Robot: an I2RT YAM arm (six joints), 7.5 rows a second.
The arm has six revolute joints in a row. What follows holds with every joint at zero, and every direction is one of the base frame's. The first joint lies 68 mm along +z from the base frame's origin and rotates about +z. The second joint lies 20 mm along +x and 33.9 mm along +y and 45.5 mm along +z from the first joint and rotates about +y. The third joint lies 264 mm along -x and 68.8 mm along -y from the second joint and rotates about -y. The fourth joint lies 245 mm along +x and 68.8 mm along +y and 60 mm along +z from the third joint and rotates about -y. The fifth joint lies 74 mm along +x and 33.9 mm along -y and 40.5 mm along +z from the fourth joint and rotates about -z. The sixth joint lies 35.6 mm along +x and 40.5 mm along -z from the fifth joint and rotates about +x. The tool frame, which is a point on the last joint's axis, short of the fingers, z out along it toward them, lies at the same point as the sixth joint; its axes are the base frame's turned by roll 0, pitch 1.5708 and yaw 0 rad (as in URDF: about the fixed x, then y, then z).
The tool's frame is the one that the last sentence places.
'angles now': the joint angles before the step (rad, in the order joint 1, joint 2, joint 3, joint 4, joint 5, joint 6). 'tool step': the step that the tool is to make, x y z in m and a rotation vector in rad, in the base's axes. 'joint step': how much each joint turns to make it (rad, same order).
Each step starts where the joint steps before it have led.
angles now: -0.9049 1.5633 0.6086 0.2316 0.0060 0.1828
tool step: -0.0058 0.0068 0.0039 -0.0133 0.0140 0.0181
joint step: -0.0015 -0.0477 -0.0262 -0.0195 -0.0020 -0.0274
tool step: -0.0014 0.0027 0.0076 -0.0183 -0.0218 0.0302
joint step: -0.0016 -0.0372 -0.0066 -0.0029 -0.0280 -0.0161
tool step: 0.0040 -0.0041 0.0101 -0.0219 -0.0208 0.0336
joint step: -0.0014 -0.0081 0.0305 -0.0093 -0.0291 -0.0197
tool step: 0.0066 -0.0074 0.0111 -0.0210 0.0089 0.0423
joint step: -0.0003 0.0094 0.0579 -0.0401 -0.0215 -0.0420
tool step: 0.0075 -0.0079 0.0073 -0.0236 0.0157 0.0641
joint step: -0.0006 0.0254 0.0554 -0.0266 -0.0350 -0.0609
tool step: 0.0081 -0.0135 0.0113 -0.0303 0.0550 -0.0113
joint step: -0.0008 0.0361 0.0913 -0.0687 0.0463 -0.0427
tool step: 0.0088 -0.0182 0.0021 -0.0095 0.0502 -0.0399
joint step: -0.0066 0.0724 0.0916 -0.0428 0.0545 -0.0147
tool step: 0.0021 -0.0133 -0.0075 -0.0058 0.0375 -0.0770
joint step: -0.0109 0.0599 0.0382 0.0032 0.0721 0.0169
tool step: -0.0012 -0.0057 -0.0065 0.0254 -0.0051 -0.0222
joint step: -0.0128 0.0285 0.0101 -0.0002 -0.0055 0.0207
